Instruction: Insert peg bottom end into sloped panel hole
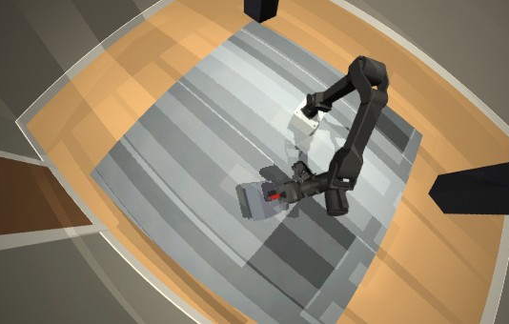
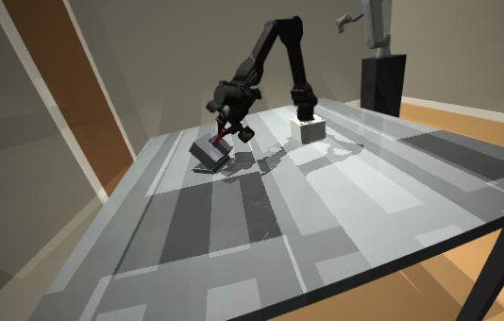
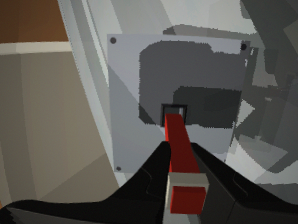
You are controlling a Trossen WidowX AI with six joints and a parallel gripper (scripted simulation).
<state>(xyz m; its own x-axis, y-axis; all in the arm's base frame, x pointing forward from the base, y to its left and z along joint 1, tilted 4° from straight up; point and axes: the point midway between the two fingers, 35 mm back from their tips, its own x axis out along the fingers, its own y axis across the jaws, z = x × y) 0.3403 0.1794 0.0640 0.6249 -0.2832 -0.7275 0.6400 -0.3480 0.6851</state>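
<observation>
The sloped grey panel is 5 cm ahead of my gripper tip, 2 cm to the right of it and 5 cm below it. Round my gripper tip: red square peg (1 cm behind, 1 cm above).
</observation>
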